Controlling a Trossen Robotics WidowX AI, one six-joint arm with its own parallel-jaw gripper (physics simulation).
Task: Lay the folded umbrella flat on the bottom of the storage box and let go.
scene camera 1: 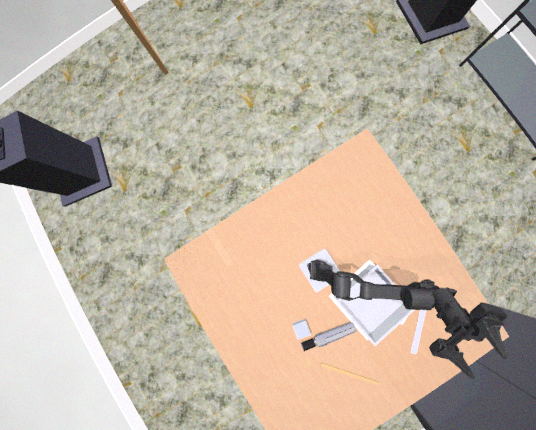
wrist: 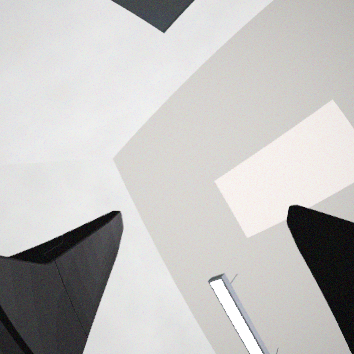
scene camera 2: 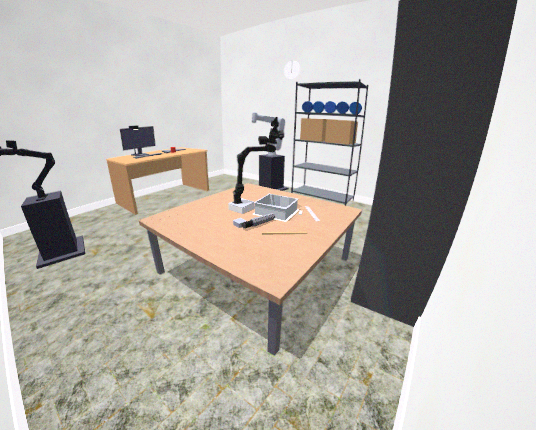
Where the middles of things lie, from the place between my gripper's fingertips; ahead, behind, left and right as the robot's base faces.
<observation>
The white storage box (scene camera 1: 376,318) lies 66 cm below my hand, 4 cm ahead of it and 1 cm to the right of it.
</observation>
